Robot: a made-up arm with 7 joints.
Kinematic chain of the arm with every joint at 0, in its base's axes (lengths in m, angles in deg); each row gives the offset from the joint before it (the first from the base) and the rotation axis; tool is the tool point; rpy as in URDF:
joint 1: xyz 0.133 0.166 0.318 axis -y
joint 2: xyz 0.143 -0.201 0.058 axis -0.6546 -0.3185 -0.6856
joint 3: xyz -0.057 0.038 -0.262 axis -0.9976 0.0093 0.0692
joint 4: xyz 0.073 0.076 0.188 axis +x
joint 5: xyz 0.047 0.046 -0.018 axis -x
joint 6: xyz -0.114 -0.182 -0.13 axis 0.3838 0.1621 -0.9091
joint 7: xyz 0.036 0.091 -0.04 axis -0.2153 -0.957 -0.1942
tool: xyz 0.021 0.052 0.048 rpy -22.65 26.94 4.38
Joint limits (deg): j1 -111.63..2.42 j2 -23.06..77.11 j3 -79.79..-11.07 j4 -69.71..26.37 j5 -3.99..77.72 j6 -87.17..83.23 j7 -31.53..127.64
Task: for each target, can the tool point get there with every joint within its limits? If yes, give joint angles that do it. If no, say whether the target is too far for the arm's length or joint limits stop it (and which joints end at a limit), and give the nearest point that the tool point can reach.
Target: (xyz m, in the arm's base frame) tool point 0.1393 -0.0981 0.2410
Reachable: yes | joints -92.76 51.72 -16.43 -47.47 60.79 -1.69 89.88
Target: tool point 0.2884 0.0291 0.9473
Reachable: no: joint limits stop it (at a limit: joint 1, joint 5, joint 6, joint 7) | nearest point 0.2448 -0.0261 0.5768 | short by 0.377 m
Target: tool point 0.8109 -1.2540 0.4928
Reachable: no: too far | nearest point 0.3154 -0.4166 0.2944 | short by 0.993 m
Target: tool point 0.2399 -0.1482 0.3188
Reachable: yes | joints -11.60 29.01 -36.88 -58.05 66.42 -2.13 8.03
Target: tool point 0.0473 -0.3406 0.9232
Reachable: no: joint limits stop it (at a limit: joint 2, joint 3, joint 4, joint 6, joint 7) | nearest point 0.0944 -0.2811 0.5903 | short by 0.341 m
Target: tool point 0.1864 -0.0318 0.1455
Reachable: yes | joints -9.05 -2.25 -71.99 -9.98 17.24 -15.62 45.25
